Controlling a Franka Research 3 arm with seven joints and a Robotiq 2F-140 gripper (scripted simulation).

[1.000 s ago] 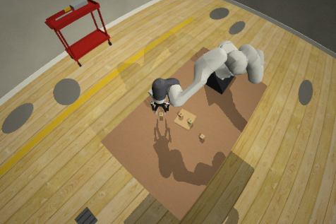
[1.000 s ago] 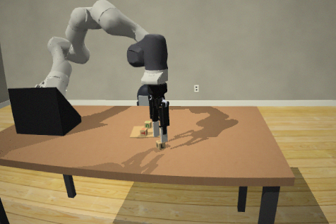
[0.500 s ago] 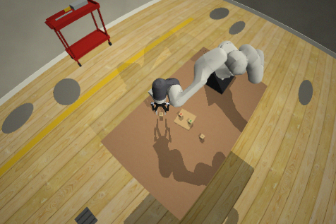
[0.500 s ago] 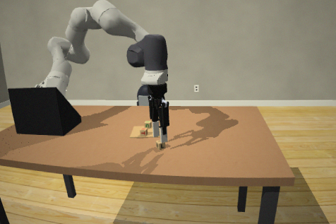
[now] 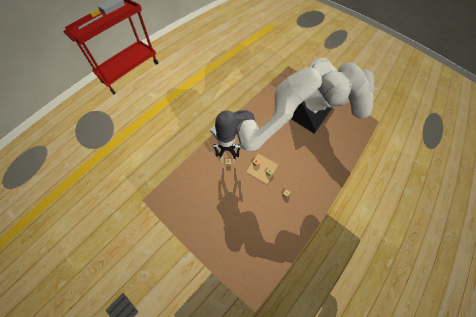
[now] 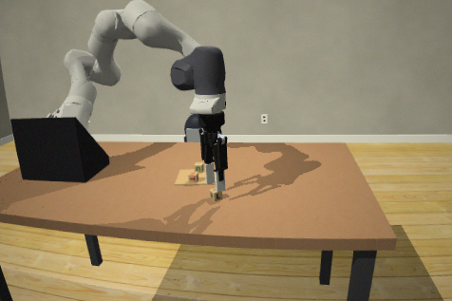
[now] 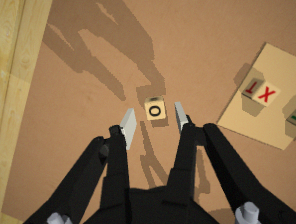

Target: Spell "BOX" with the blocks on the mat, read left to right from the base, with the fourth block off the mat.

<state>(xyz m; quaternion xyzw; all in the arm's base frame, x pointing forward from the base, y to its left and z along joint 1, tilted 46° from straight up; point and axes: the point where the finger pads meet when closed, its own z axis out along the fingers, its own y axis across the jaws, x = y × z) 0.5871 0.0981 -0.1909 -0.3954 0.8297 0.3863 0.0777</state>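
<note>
Now: hand 6 cm above the O block. From my hand the other things lie so: tan mat: 13 cm behind, 15 cm to the left, 7 cm below.
</note>
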